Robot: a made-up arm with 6 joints.
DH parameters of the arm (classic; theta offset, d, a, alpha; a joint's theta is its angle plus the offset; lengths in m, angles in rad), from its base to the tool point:
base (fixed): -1.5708 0.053 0 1.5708
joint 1: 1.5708 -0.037 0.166 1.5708
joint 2: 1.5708 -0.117 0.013 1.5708
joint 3: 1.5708 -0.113 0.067 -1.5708
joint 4: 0 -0.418 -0.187 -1.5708
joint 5: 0 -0.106 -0.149 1.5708
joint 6: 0 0.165 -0.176 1.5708
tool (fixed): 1.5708 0.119 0 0
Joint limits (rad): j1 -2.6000..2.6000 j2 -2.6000..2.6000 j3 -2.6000..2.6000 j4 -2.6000..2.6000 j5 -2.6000..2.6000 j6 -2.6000..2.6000
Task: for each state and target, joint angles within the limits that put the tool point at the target. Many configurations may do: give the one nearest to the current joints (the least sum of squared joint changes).
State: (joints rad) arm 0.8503 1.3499 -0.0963 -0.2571 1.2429 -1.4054
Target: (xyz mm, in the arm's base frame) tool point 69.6 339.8 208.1
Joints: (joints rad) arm 0.1673 1.4988 -0.4973 0.1614 0.9052 -0.9098
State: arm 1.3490 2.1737 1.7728 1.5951 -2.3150 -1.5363
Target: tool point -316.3 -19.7 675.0
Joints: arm 0.9987 2.4481 2.0406 1.7071 -1.9979 -1.4163
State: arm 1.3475 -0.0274 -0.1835 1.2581 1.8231 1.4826
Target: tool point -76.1 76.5 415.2
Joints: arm 1.3918 0.0510 0.4453 1.3522 1.5524 1.0870
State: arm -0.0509 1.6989 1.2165 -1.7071 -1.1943 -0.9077
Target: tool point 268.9 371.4 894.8
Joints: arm 0.8134 2.1245 1.8278 -2.1005 -0.9154 -1.1602
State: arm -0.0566 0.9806 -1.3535 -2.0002 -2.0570 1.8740
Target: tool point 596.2 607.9 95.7
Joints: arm 0.1330 1.1218 -1.8667 -1.9847 -1.9994 1.5192
